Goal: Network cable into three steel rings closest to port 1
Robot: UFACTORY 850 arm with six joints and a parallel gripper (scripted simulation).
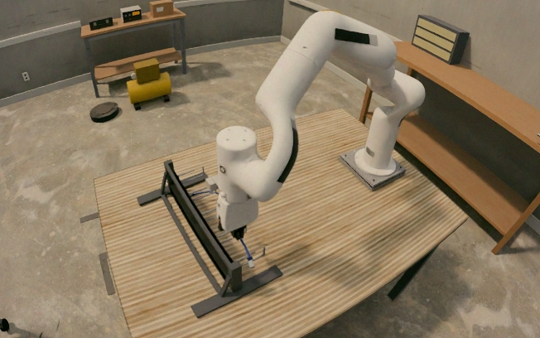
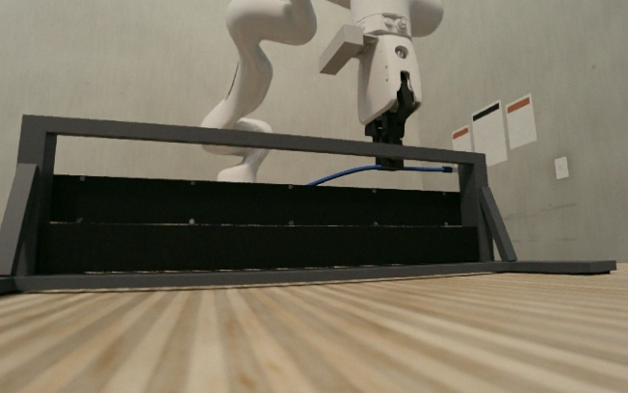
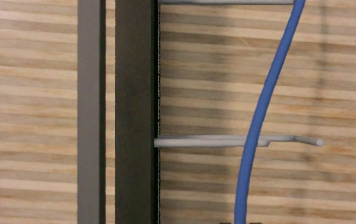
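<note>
Right now my hand is 20 mm short of the pale plug, 90 mm to the right of it and 20 mm above it. From my hand the other things lie so: dark grey rack 60 mm ahead, 150 mm to the right, 90 mm below.
</note>
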